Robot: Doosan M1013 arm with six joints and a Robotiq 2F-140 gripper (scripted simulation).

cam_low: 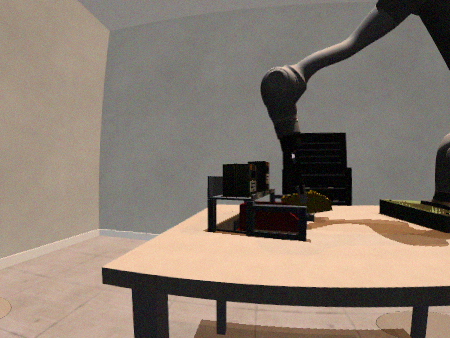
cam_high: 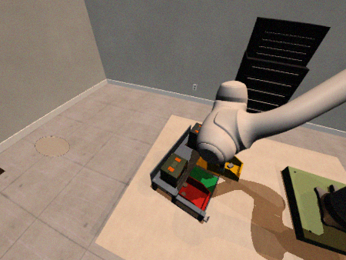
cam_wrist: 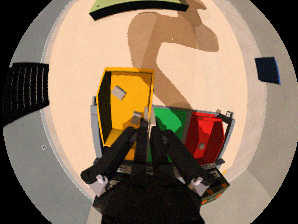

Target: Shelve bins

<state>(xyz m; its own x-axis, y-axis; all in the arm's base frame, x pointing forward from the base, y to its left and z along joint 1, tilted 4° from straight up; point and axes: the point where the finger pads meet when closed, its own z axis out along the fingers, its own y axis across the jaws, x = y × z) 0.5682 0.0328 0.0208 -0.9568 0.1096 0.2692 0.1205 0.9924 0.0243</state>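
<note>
Right now the yellow bin is 2 cm behind my hand, 5 cm to the right of it and 4 cm below it. The rest, counted from my hand: dark box: 17 cm ahead, 7 cm to the right, 6 cm above; red bin: 10 cm ahead, 17 cm to the left, 5 cm below.
</note>
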